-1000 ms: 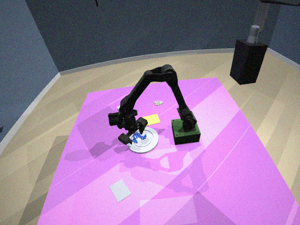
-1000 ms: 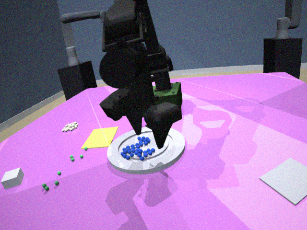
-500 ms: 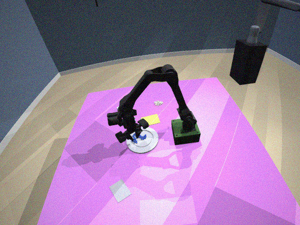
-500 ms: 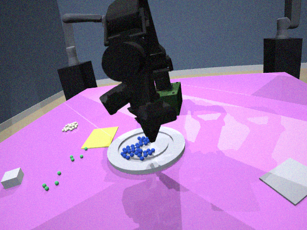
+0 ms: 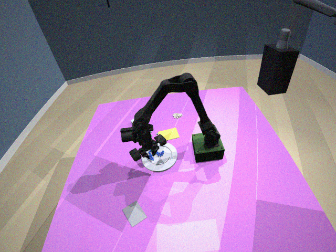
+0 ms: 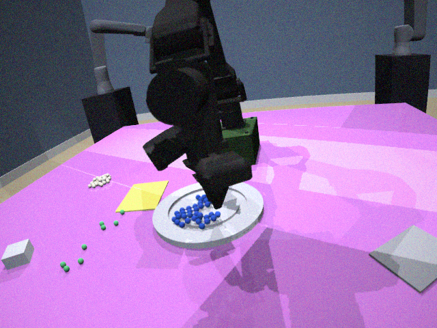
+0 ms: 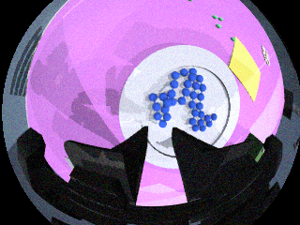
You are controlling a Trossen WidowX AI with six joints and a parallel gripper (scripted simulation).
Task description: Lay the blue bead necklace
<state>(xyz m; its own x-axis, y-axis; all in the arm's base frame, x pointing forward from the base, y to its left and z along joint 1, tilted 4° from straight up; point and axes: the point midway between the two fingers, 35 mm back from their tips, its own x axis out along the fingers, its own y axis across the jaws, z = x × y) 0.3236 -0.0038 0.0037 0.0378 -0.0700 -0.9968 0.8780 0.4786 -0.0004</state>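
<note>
Right now my gripper tip is 4 cm past the round white bead board, 3 cm to the left of it and 3 cm above it. Round my gripper tip: yellow sheet 18 cm to the right, 11 cm behind, 4 cm below; then grey tile 28 cm to the left, 10 cm ahead, 4 cm below; then cube 35 cm to the right, 11 cm ahead, 3 cm below.
</note>
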